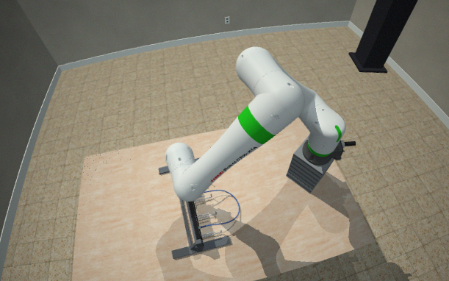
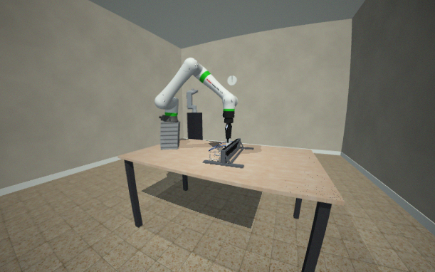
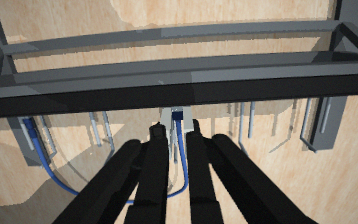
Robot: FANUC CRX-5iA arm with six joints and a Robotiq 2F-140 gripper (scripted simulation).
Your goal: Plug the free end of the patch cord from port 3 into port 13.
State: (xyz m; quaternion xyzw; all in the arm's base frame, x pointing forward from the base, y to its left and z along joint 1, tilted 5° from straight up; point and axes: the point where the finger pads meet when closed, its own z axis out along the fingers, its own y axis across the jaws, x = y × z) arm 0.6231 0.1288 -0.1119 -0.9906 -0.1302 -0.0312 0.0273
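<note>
Right now the free-end plug is 30 mm below my hand and 10 mm ahead of it.
</note>
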